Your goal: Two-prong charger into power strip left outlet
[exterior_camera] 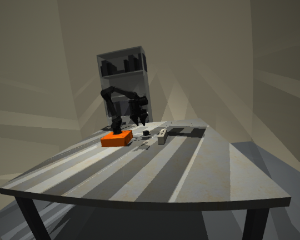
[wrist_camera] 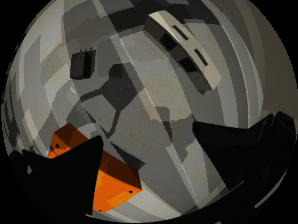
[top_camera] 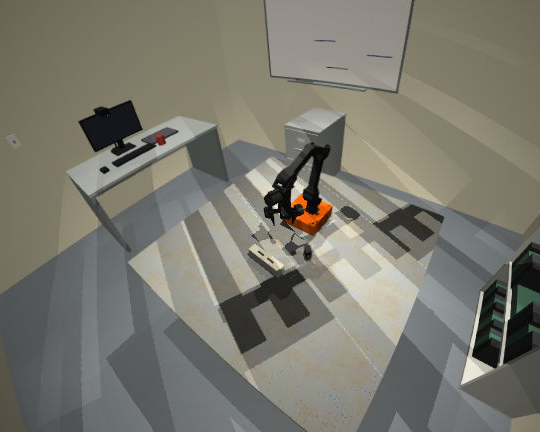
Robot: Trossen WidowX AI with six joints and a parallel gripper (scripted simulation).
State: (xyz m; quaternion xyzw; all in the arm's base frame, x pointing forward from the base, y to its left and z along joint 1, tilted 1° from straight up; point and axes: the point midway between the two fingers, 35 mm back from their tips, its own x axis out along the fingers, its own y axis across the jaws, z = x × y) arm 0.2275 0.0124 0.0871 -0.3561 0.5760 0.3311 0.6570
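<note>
Now: the black two-prong charger 20 mm behind my gripper tip, 160 mm to the left of it and 110 mm below it.
</note>
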